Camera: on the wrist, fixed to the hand. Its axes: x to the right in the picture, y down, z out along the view.
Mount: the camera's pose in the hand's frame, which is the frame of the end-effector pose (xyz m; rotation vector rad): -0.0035 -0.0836 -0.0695 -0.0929 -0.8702 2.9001
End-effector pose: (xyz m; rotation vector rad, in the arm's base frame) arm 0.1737 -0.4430 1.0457 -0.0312 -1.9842 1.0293
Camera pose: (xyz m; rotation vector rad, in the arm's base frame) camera 0.2538 -0.4541 1.1185 1.5256 0.3964 -0.9753
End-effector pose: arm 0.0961 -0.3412 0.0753 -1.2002 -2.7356 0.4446
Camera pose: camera 0.0557 -0.3823 0.1675 2.1322 -0.7723 -0.3838
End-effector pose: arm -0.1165 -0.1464 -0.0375 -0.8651 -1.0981 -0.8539
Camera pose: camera -0.1663 -0.2429 -0.0435 -1.6876 0.4276 1.9795
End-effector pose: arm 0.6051 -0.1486 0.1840 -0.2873 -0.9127 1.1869
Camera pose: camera 0.7121 -0.1663 0.1919 0.6280 0.2850 -1.7328
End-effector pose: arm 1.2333 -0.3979 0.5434 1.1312 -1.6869 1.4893
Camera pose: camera 1.3030 -0.3292 0.5908 0.9689 1.2287 -0.4078
